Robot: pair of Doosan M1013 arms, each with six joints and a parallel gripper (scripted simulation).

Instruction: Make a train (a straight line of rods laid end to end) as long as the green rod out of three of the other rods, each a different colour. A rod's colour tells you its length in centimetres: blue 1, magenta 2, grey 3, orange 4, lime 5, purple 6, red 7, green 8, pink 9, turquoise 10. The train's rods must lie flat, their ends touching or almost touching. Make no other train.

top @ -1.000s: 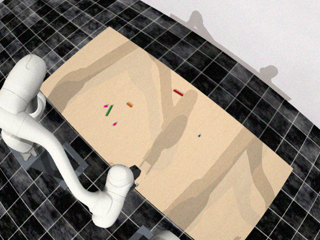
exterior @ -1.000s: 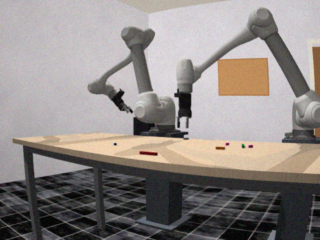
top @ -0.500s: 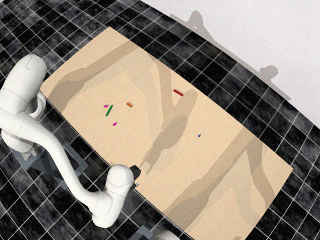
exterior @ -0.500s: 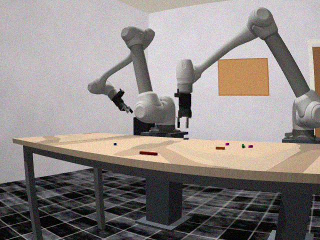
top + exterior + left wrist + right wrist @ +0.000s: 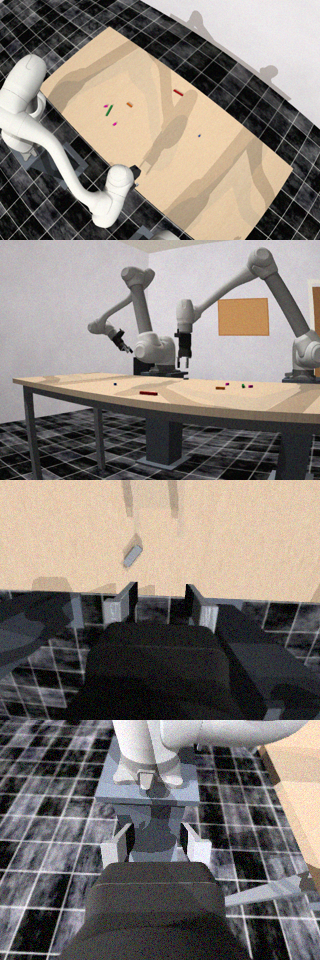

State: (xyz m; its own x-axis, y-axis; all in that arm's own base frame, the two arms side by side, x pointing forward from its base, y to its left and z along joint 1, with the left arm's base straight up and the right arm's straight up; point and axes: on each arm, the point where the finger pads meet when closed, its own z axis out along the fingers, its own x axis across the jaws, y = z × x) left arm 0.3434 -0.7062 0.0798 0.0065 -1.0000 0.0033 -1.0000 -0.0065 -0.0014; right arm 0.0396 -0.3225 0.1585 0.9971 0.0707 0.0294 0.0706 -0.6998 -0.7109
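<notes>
Now: left hand 30 mm short of the grey rod, 40 mm to the right of it and 70 mm above it. Also, from my left hand: orange rod 320 mm ahead, 390 mm to the left, 70 mm below; blue rod 480 mm ahead, 70 mm to the right, 70 mm below; green rod 200 mm ahead, 450 mm to the left, 70 mm below.
</notes>
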